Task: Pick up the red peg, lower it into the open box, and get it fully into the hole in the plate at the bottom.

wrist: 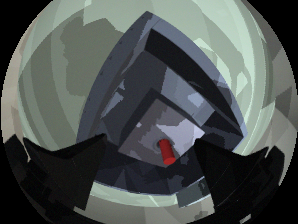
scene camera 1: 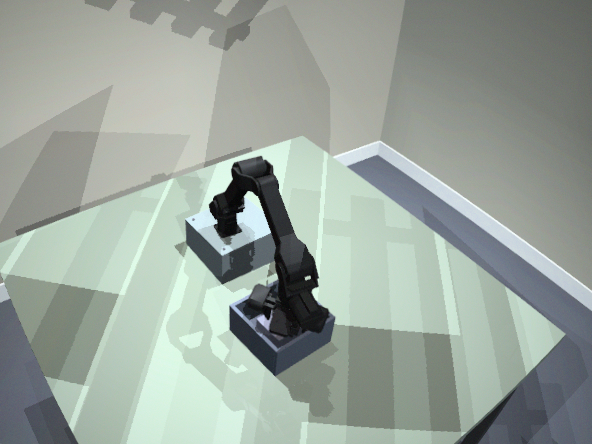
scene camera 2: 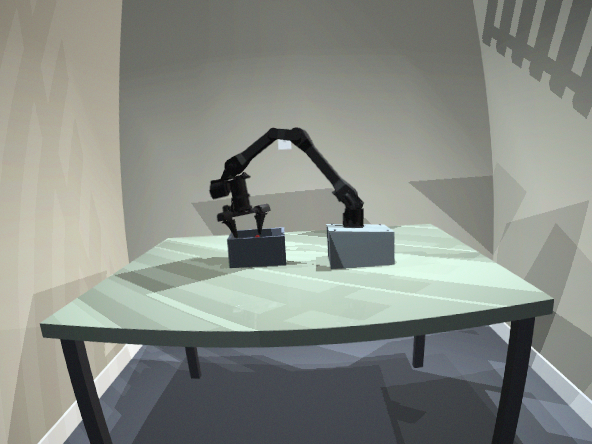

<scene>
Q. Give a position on a grey box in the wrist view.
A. At 154, 54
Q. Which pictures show my gripper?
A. The wrist view, scene camera 1 and scene camera 2: all of them.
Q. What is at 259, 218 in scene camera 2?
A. My gripper.
</scene>
